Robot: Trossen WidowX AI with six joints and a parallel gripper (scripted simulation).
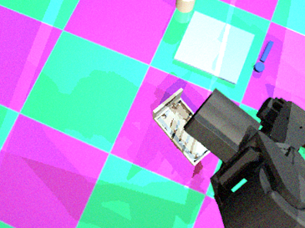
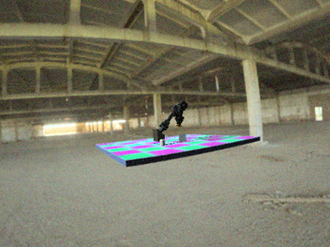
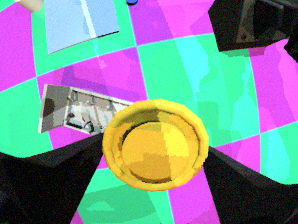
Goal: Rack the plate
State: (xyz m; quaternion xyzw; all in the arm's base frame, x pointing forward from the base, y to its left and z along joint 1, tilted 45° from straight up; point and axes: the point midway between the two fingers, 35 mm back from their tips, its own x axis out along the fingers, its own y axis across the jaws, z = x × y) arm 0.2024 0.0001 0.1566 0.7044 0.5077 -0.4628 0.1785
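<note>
The white dish rack is 9 cm ahead of my gripper tip, 4 cm to the right of it and 13 cm below it. Round my gripper tip: yellow plate: 1 cm above; then pale blue mat: 7 cm ahead, 24 cm to the right, 15 cm below; then cream cylinder: 16 cm ahead, 33 cm to the right, 12 cm below.
</note>
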